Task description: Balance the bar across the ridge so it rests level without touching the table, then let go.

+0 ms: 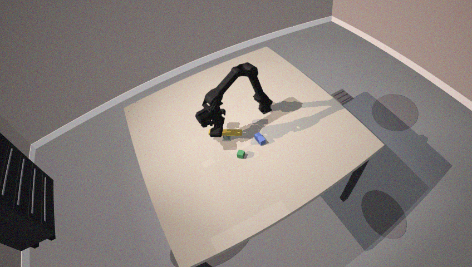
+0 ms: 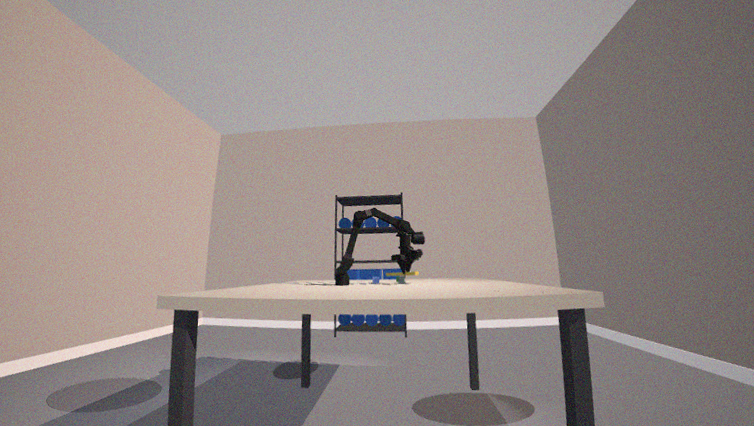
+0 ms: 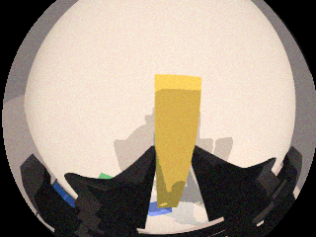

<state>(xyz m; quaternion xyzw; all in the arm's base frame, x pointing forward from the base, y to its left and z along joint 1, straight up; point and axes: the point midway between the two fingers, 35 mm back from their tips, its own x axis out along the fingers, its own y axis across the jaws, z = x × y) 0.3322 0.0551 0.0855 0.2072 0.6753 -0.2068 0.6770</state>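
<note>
My gripper tip is now 2 cm to the right of the yellow bar and 2 cm past it. From my gripper tip the other things lie so: green cube (17 cm to the left, 3 cm below, 3 cm behind); blue block (17 cm behind, 14 cm to the left, 3 cm below).
</note>
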